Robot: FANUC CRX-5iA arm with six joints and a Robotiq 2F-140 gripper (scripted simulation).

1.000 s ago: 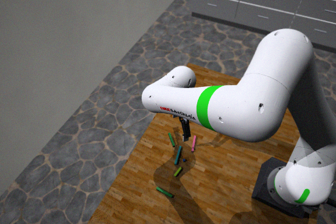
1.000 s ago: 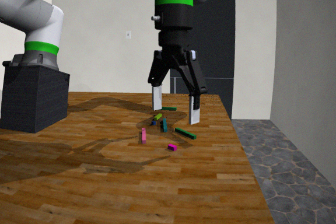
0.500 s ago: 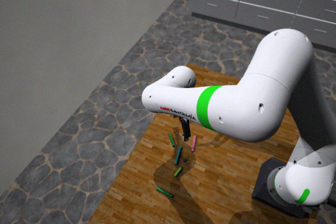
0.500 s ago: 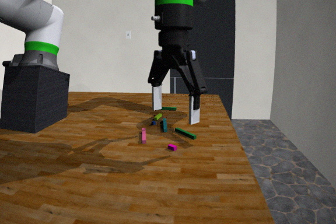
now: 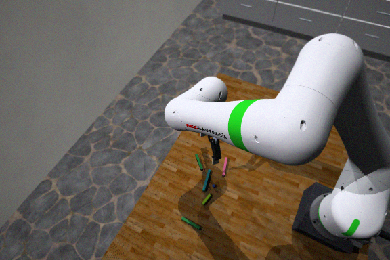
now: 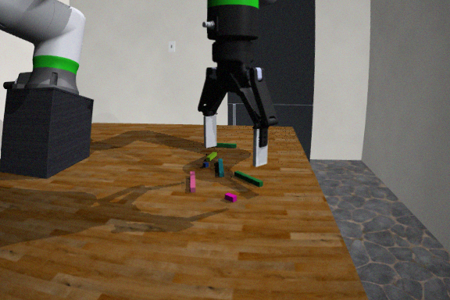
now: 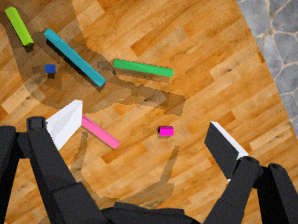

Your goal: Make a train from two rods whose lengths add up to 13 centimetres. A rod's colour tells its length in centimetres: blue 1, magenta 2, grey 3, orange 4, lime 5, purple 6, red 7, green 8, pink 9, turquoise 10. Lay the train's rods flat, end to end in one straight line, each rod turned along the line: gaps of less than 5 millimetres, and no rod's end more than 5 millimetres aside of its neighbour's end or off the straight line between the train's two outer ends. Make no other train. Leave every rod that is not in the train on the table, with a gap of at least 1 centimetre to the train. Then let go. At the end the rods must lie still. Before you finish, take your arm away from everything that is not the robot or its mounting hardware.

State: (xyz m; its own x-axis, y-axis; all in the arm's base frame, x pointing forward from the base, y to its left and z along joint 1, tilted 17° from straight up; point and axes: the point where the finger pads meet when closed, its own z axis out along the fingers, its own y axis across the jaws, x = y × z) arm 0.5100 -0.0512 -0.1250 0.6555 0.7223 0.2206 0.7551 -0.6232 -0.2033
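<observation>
Right now my hand is 90 mm past the lime rod, 180 mm to the right of it and 70 mm above it. Round my hand: magenta rod 10 mm ahead, 50 mm to the right, 70 mm below; pink rod 90 mm behind, 10 mm to the left, 70 mm below; turquoise rod 50 mm behind, 110 mm to the left, 70 mm below.
</observation>
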